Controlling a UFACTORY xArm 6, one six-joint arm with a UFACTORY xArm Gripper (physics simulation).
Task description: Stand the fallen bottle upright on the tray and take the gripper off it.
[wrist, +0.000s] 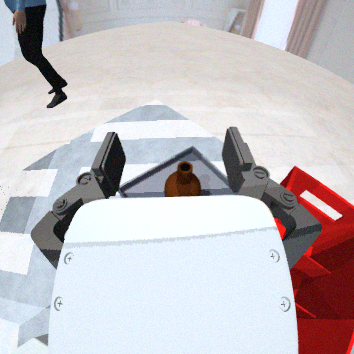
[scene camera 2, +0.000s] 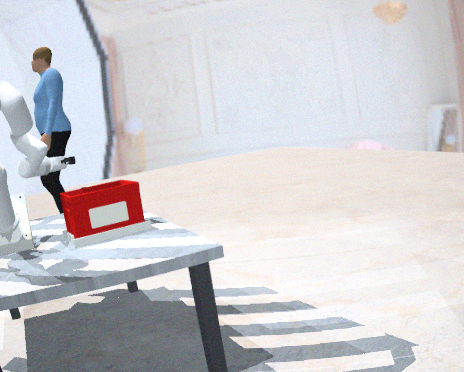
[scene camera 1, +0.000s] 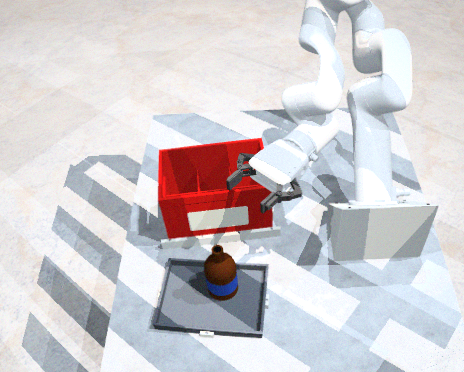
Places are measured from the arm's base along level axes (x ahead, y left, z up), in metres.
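Pixels of known places: gripper, fingertip midpoint: (wrist: 171,141) (scene camera 2: 66,162) (scene camera 1: 244,196); arm's base, link origin: (scene camera 2: 5,219) (scene camera 1: 373,204).
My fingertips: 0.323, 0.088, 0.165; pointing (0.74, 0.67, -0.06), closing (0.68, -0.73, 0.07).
Ahead of a thing's pixels: the offset from my fingertips to its top centre, as dx, dy, dz.
A brown bottle @[+0.067, +0.032, -0.122] (scene camera 1: 220,272) (wrist: 183,186) with a blue band stands upright on the dark grey tray @[+0.093, +0.060, -0.256] (scene camera 1: 207,331) (wrist: 159,171), towards the side of the tray nearer the red crate. The lower part of the bottle is hidden behind the gripper body in the wrist view. My gripper (scene camera 1: 246,196) (scene camera 2: 73,160) (wrist: 171,141) is open and empty. It is above and apart from the bottle, back towards the arm. The bottle and the tray do not show in the scene camera 2 view.
A red crate @[+0.066, -0.214, -0.107] (scene camera 1: 172,212) (scene camera 2: 80,221) (wrist: 327,187) with inner dividers and a pale label stands beside the tray, in a low pale holder (scene camera 1: 175,243) (scene camera 2: 110,234). The gripper is close to the crate's upper edge in the scene camera 1 view. A person (scene camera 2: 51,105) (wrist: 36,42) stands beyond the table.
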